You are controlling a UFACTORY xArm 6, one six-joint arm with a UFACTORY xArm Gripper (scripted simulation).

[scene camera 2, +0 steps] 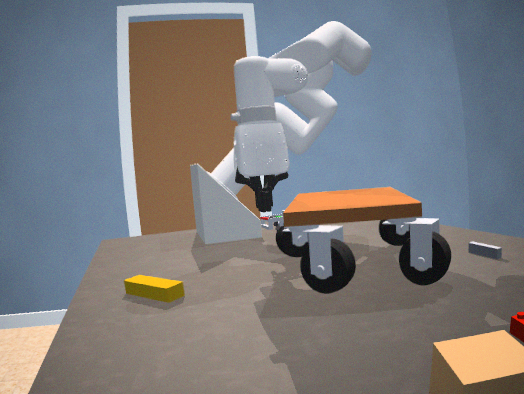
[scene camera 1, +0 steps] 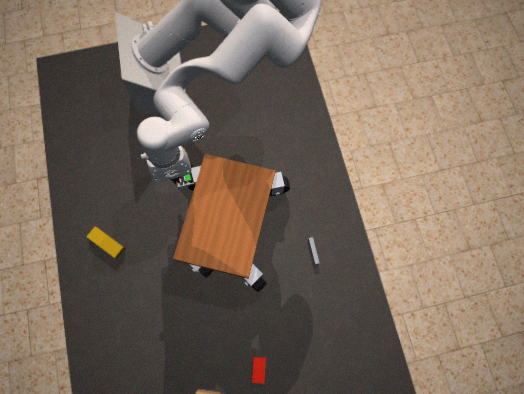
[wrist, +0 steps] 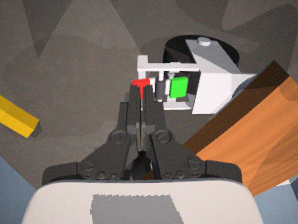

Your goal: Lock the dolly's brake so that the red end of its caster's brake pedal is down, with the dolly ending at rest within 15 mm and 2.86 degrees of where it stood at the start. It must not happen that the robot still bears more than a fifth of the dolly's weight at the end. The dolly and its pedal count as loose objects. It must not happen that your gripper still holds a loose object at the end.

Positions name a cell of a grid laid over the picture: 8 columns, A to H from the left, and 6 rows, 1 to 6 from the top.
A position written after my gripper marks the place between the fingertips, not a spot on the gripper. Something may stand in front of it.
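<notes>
Yellow block (scene camera 2: C5), my gripper (scene camera 2: E4). My gripper again (scene camera 1: C3). Pedal (wrist: E3), my gripper (wrist: D3).
</notes>
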